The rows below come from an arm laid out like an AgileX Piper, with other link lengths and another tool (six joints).
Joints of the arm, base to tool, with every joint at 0 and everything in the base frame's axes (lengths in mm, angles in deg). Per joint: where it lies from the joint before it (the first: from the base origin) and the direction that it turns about. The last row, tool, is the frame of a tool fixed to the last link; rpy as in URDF.
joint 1: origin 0 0 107.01 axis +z
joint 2: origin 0 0 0 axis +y
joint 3: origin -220.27 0 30.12 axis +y
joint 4: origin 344.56 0 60.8 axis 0.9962 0 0.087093
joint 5: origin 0 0 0 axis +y
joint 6: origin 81.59 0 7.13 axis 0.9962 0 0.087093
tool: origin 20.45 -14 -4.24 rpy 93.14 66.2 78.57
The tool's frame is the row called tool.
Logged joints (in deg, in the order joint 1, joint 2, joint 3, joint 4, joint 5, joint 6), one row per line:
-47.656, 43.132, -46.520, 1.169, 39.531, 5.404
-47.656, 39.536, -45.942, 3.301, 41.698, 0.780
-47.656, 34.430, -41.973, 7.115, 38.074, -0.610
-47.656, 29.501, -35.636, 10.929, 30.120, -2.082
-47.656, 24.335, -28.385, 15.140, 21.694, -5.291
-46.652, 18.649, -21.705, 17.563, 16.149, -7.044
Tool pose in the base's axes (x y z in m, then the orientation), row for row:
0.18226, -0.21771, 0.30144, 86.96, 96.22, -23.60
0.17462, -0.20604, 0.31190, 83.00, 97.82, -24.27
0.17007, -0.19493, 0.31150, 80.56, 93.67, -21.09
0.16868, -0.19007, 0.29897, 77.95, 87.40, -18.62
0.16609, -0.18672, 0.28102, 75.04, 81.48, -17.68
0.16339, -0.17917, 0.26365, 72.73, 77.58, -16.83
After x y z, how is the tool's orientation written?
As a rotation vector, in degrees.
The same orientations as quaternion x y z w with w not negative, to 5 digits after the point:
0.60223, 0.66635, -0.16344, 0.40815
0.57746, 0.68057, -0.16885, 0.41816
0.57100, 0.66392, -0.14948, 0.45916
0.56517, 0.63369, -0.13500, 0.51068
0.55516, 0.60281, -0.13080, 0.55795
0.54535, 0.58171, -0.12620, 0.59015

